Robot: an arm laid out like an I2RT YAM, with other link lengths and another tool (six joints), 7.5 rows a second.
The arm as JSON. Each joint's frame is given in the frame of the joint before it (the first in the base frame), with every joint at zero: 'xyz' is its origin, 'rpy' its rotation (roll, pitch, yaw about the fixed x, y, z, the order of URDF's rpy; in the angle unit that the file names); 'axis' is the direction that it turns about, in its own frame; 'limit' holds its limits. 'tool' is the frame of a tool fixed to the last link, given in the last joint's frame.
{
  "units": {
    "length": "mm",
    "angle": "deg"
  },
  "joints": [
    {
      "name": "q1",
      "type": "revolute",
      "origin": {
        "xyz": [
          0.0,
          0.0,
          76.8
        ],
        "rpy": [
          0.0,
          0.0,
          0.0
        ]
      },
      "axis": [
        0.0,
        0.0,
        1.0
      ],
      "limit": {
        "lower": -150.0,
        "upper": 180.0
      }
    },
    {
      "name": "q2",
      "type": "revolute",
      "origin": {
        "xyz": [
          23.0,
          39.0,
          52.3
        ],
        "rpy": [
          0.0,
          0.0,
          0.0
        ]
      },
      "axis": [
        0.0,
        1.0,
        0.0
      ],
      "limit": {
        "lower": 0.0,
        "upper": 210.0
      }
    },
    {
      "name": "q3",
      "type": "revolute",
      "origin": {
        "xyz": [
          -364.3,
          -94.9,
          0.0
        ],
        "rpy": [
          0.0,
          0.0,
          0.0
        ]
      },
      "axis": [
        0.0,
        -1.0,
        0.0
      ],
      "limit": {
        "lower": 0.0,
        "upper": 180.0
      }
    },
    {
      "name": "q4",
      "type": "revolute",
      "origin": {
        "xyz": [
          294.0,
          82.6,
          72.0
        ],
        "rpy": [
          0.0,
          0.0,
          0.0
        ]
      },
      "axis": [
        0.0,
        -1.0,
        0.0
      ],
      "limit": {
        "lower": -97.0,
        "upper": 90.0
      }
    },
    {
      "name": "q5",
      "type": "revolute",
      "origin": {
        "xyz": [
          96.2,
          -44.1,
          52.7
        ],
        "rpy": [
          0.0,
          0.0,
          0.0
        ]
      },
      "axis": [
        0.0,
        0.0,
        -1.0
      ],
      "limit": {
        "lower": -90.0,
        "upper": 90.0
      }
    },
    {
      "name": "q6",
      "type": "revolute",
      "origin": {
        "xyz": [
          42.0,
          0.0,
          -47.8
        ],
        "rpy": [
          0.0,
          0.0,
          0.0
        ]
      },
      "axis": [
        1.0,
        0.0,
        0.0
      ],
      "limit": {
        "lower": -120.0,
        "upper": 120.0
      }
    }
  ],
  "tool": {
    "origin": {
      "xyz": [
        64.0,
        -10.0,
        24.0
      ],
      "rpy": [
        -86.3,
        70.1,
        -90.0
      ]
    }
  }
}
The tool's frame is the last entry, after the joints.
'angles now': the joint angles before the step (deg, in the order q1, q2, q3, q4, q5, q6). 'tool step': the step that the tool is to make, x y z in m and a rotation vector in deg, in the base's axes. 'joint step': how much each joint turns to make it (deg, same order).
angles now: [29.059 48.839 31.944 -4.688 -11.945 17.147]
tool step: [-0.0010 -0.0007 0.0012 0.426 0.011 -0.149]
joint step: [0.005 -0.323 -0.001 -0.038 0.006 0.417]
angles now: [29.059 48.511 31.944 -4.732 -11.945 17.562]
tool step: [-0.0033 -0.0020 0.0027 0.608 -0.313 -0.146]
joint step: [-0.001 -0.974 -0.084 -0.234 -0.001 0.415]
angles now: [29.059 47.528 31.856 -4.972 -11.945 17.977]
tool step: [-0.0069 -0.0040 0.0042 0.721 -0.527 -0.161]
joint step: [0.013 -1.922 -0.103 -0.920 0.034 0.420]
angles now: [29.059 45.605 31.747 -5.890 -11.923 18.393]
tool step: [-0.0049 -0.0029 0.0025 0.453 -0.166 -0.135]
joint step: [0.001 -1.326 0.008 -0.897 0.023 0.350]
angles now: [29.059 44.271 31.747 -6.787 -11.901 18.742]
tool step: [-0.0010 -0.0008 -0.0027 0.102 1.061 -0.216]
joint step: [0.001 -0.142 -0.002 -0.883 0.001 0.656]
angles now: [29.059 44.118 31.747 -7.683 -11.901 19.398]
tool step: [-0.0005 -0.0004 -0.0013 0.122 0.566 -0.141]
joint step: [0.011 -0.072 -0.001 -0.419 0.011 0.420]
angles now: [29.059 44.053 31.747 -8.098 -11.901 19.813]
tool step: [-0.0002 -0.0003 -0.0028 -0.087 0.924 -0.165]
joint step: [0.004 0.079 0.007 -0.692 0.026 0.418]
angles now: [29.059 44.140 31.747 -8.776 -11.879 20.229]
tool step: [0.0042 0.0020 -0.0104 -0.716 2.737 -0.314]
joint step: [0.001 1.583 -0.007 -0.988 0.022 0.787]
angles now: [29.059 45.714 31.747 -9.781 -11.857 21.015]
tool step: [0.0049 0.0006 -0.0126 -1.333 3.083 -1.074]
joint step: [-0.018 1.827 0.027 -1.390 0.812 0.767]
